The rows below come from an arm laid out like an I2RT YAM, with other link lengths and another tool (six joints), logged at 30 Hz.
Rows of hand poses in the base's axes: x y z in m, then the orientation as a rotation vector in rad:
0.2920, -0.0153, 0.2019, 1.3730, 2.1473, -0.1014
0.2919, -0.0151, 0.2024, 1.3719, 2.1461, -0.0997
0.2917, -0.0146, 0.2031, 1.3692, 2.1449, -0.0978
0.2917, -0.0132, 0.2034, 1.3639, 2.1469, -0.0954
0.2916, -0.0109, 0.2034, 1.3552, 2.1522, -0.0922
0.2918, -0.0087, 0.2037, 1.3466, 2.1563, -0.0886
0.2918, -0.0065, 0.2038, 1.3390, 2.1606, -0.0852
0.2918, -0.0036, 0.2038, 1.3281, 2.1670, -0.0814
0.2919, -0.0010, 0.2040, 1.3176, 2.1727, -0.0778
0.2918, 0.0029, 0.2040, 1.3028, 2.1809, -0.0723
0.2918, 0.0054, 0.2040, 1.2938, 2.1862, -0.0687
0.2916, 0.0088, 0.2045, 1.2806, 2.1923, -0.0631
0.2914, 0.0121, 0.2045, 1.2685, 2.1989, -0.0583
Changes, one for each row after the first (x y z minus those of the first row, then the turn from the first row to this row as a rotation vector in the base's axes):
-0.0001, 0.0002, 0.0005, 0.0001, -0.0020, 0.0006
-0.0003, 0.0007, 0.0012, -0.0005, -0.0046, 0.0023
-0.0003, 0.0021, 0.0015, -0.0007, -0.0057, 0.0068
-0.0004, 0.0044, 0.0015, -0.0006, -0.0058, 0.0149
-0.0002, 0.0066, 0.0018, -0.0007, -0.0068, 0.0225
-0.0002, 0.0088, 0.0019, -0.0004, -0.0073, 0.0295
-0.0002, 0.0117, 0.0019, -0.0005, -0.0073, 0.0394
-0.0001, 0.0143, 0.0021, -0.0007, -0.0076, 0.0488
-0.0002, 0.0182, 0.0021, -0.0007, -0.0080, 0.0622
-0.0002, 0.0207, 0.0021, -0.0004, -0.0081, 0.0705
-0.0004, 0.0241, 0.0026, -0.0004, -0.0096, 0.0821
-0.0006, 0.0274, 0.0026, -0.0001, -0.0100, 0.0931

